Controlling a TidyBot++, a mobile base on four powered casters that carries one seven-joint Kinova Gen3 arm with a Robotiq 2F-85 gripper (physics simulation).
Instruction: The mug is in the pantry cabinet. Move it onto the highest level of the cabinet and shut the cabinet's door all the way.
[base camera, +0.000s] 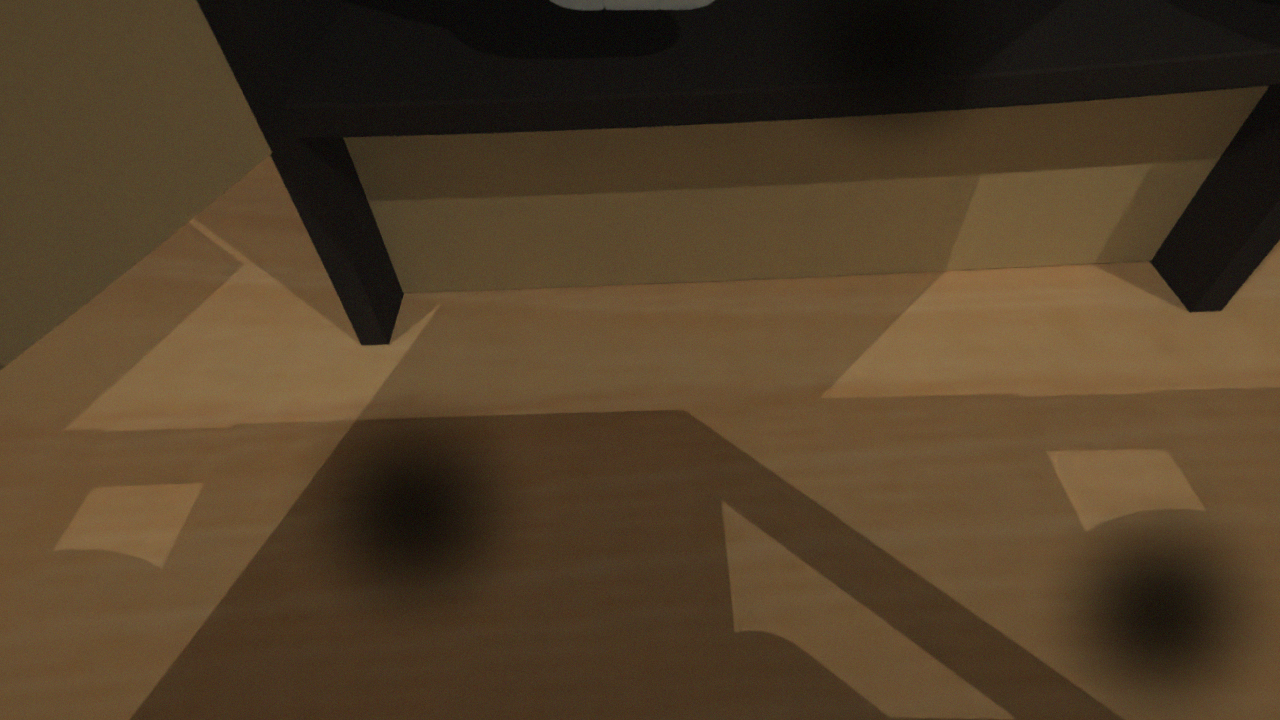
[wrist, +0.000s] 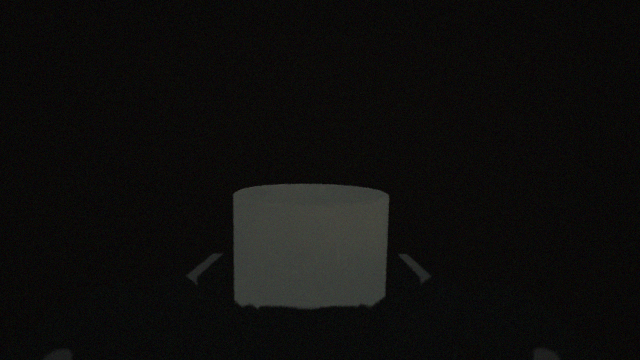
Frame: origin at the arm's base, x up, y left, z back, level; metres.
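Seen in the pictures: gripper, fingertip midpoint: (wrist: 310, 272).
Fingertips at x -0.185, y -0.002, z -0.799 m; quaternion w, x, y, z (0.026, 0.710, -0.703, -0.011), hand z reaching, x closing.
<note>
Offsets run from my fingertips to a thing's top centre. "pt": to the spot under its first point. Level surfaces: height alone.
In the wrist view a pale grey-white mug {pt dx +0.025, dy +0.001, dz +0.034 m} (wrist: 310, 246) stands upright in the dark inside of the cabinet, straight ahead and close. My gripper (wrist: 310, 272) is open. Its two fingertips show as faint grey wedges on either side of the mug, apart from its walls. I cannot see the mug's handle or which shelf it stands on. In the base camera view the black cabinet (base camera: 330, 228) stands right in front of me on dark legs. A pale sliver of my arm (base camera: 631, 2) shows at the top edge.
The cabinet's left leg {pt dx -0.130, dy +0.178, dz +0.358 m} (base camera: 344, 248) and right leg {pt dx -0.168, dy -0.334, dz +0.334 m} (base camera: 1214, 238) stand on a wooden floor {dx -0.212 m} (base camera: 617, 347). A tan wall (base camera: 93, 149) runs along the left. Dark shadows of my base lie on the floor close in front.
</note>
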